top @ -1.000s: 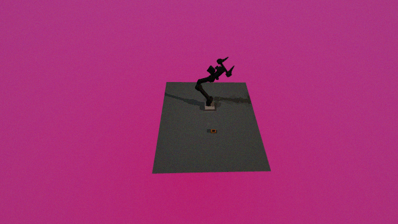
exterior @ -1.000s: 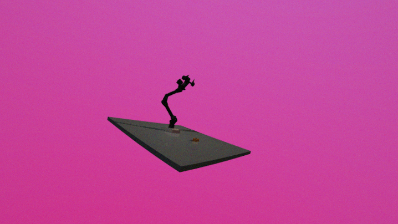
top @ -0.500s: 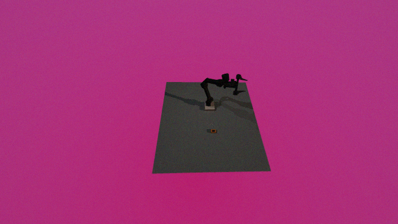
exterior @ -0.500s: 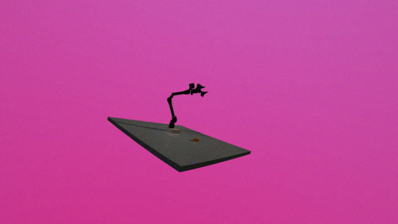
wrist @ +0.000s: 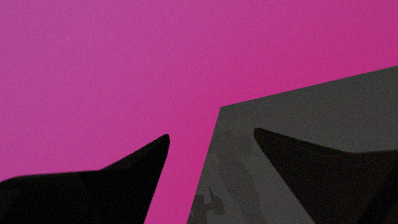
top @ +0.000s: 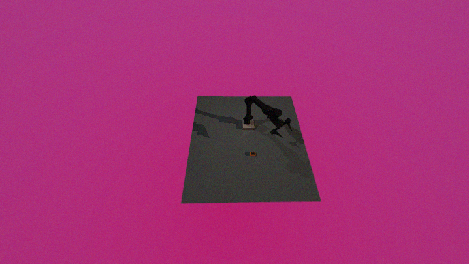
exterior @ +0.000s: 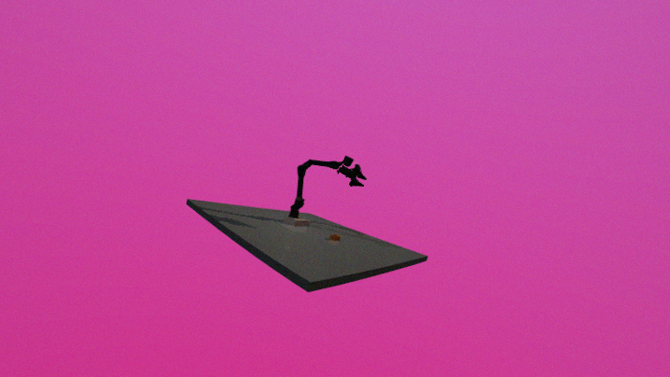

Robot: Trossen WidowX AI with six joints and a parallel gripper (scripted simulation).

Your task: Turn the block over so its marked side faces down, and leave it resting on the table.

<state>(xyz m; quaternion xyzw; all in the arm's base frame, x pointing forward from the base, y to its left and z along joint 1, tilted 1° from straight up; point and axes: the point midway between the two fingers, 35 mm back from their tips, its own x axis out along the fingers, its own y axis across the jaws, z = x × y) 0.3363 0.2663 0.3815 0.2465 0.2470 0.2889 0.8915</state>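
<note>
The orange block lies 40 mm ahead of my gripper tip, 230 mm to the right of it and 400 mm below it.
</note>
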